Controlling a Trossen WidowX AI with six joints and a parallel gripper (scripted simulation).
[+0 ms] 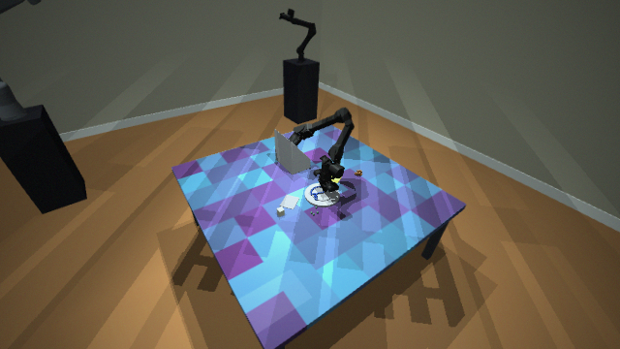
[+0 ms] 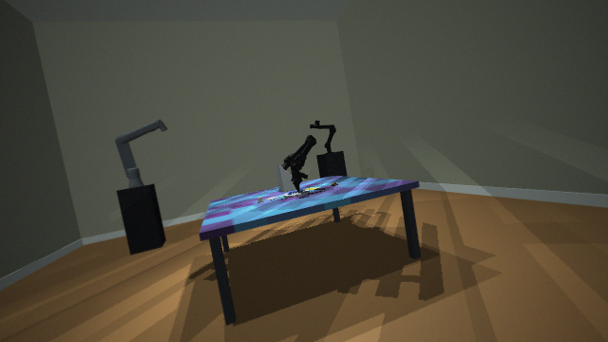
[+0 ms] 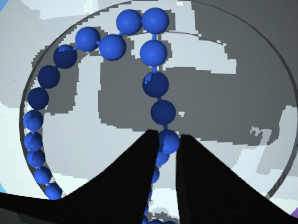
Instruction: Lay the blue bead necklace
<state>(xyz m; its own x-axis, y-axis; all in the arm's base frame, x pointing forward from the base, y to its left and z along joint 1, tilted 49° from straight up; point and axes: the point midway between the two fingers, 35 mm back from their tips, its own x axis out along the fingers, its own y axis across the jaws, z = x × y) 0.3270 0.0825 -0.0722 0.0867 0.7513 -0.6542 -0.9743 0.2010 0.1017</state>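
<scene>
My gripper tip is 20 mm to the left of the round white bead board and 10 mm above it. From my gripper tip the other things lie so: cream cube (290 mm to the right, 20 mm behind); yellow patch (150 mm to the left, 100 mm behind, 20 mm below); flat grey square (200 mm to the right, 70 mm behind, 20 mm below).
</scene>
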